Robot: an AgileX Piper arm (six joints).
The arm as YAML. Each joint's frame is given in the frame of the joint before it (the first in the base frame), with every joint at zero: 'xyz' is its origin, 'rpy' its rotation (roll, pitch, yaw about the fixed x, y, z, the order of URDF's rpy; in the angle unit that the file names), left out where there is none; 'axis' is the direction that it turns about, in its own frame. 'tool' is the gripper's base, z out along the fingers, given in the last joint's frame.
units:
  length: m
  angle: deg
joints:
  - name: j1
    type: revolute
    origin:
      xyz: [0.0, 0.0, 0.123]
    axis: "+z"
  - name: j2
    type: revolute
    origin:
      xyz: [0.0, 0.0, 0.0]
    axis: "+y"
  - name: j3
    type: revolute
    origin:
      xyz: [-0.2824, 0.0, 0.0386]
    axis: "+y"
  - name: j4
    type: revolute
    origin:
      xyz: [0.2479, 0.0, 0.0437]
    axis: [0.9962, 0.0, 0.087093]
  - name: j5
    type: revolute
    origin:
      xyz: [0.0, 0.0, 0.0]
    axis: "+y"
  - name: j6
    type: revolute
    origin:
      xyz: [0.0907, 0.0, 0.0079]
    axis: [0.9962, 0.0, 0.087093]
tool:
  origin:
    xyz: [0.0, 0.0, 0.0]
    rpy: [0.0, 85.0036, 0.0]
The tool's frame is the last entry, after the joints.
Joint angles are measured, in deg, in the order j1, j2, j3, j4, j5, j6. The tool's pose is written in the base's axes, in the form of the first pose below.
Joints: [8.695 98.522 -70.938 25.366 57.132 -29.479]
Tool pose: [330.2, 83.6, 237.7, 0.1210, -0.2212, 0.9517, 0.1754]
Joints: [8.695 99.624 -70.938 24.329 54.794 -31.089]
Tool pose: [335.9, 82.4, 231.1, 0.1318, -0.2335, 0.9498, 0.1610]
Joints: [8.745 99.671 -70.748 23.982 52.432 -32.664]
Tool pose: [339.1, 81.8, 230.5, 0.1506, -0.2440, 0.9461, 0.1506]
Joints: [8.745 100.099 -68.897 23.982 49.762 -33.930]
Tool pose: [338.6, 80.7, 220.3, 0.1545, -0.2472, 0.9457, 0.1436]
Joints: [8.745 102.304 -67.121 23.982 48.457 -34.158]
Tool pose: [338.3, 80.1, 199.4, 0.1314, -0.2427, 0.9505, 0.1430]
